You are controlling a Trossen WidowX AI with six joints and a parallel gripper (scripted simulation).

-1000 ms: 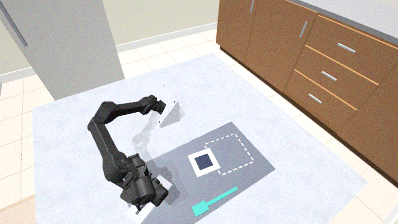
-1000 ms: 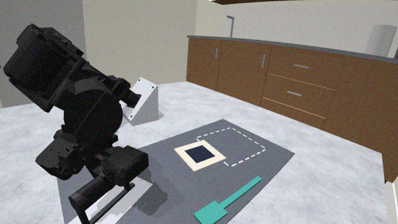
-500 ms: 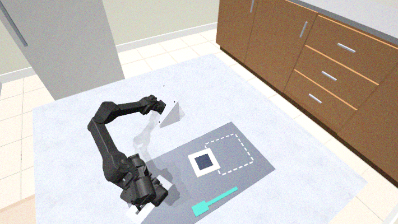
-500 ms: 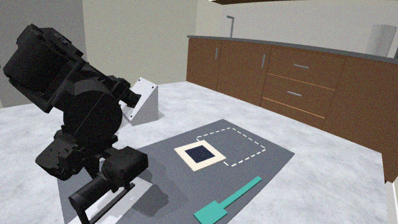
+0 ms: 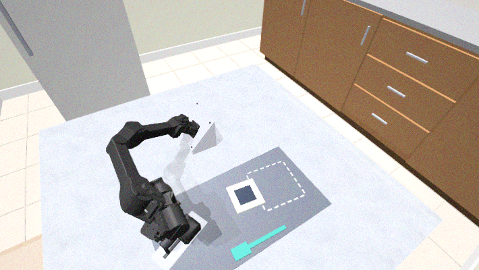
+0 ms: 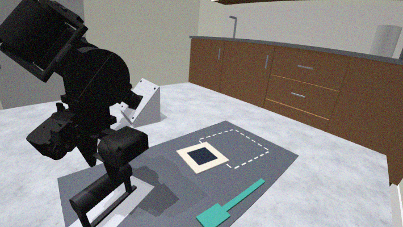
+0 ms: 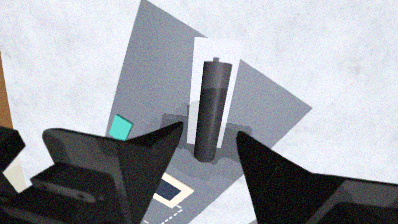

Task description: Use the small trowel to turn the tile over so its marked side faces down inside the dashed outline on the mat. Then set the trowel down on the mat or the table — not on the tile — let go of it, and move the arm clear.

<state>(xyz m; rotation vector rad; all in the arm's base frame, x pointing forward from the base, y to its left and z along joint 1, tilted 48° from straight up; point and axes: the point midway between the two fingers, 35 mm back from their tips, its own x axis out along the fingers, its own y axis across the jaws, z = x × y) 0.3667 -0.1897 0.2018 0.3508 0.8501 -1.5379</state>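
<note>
Right now the grey mat is 23 cm to the left of my gripper tip, 12 cm below it and 4 cm ahead of it. Also, from my gripper tip: teal flat tool: 19 cm to the left, 17 cm ahead, 10 cm below; tile: 28 cm to the left, 10 cm below, 1 cm ahead.
</note>
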